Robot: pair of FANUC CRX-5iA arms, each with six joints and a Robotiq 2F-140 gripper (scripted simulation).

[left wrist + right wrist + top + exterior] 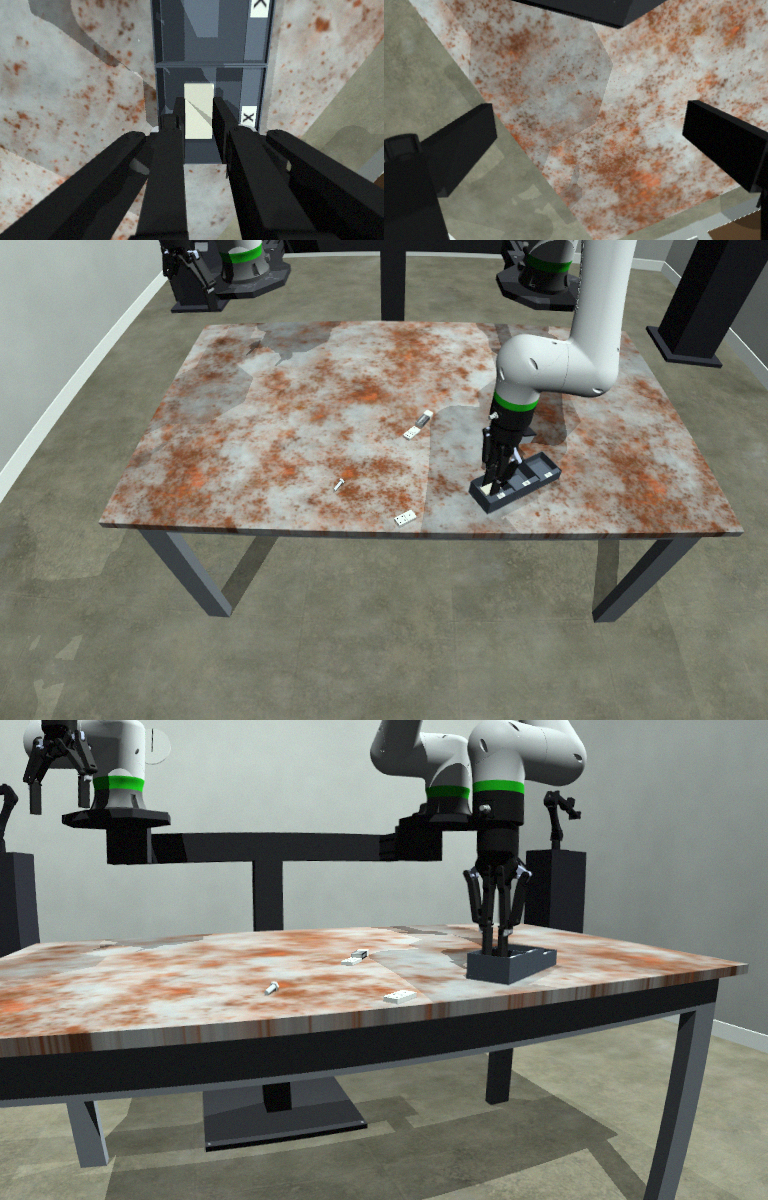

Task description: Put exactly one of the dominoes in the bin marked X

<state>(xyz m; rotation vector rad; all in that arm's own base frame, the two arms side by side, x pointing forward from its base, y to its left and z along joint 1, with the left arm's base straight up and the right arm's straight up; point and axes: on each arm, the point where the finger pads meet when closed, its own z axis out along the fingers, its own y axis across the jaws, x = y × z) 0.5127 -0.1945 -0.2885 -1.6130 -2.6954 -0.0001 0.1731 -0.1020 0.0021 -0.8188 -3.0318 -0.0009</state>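
The plain cream domino lies 30 mm below my left hand. From my left hand the other things lie so: dark three-bin tray (70 mm to the left, 40 mm below, 40 mm behind); then bolt (400 mm to the right, 50 mm below).
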